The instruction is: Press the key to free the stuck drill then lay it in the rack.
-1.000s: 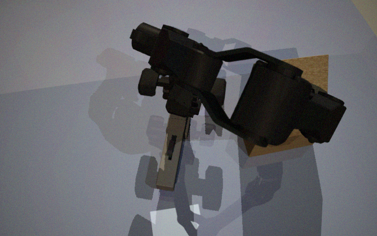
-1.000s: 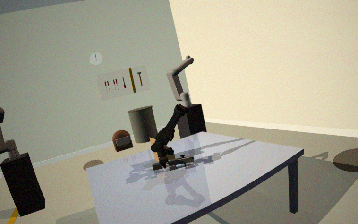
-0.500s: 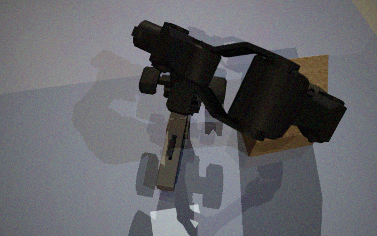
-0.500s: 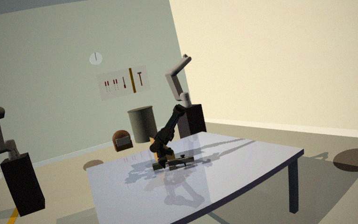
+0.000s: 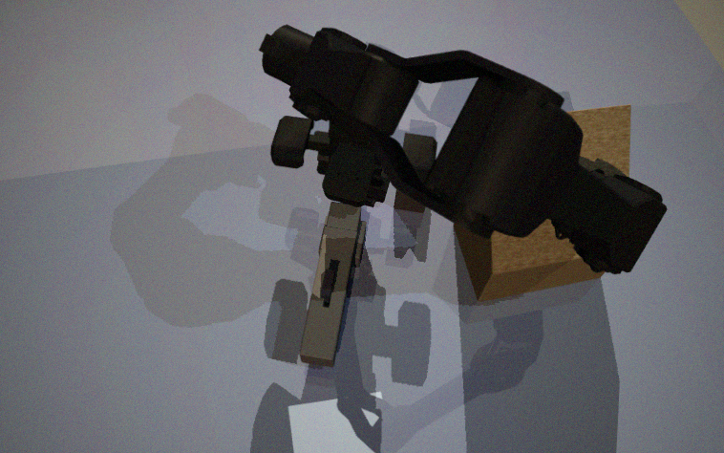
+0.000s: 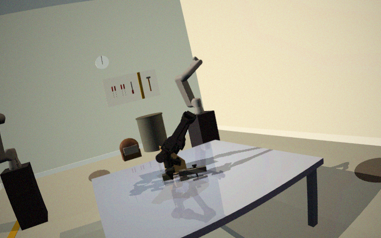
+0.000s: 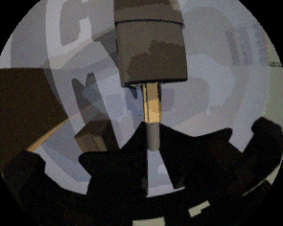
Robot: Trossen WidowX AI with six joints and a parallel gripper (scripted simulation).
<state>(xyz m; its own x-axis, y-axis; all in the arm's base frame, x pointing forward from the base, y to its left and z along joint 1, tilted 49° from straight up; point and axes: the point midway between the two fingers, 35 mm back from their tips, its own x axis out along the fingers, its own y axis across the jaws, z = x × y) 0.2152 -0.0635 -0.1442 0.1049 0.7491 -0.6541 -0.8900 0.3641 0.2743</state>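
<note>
Now: gripper tip 50 mm to the right of the drill, 30 mm below it and 20 mm short of it. Also, from my gripper tip: dark key 140 mm to the left, 70 mm ahead, 30 mm above; then rack 80 mm behind, 10 mm to the left.
</note>
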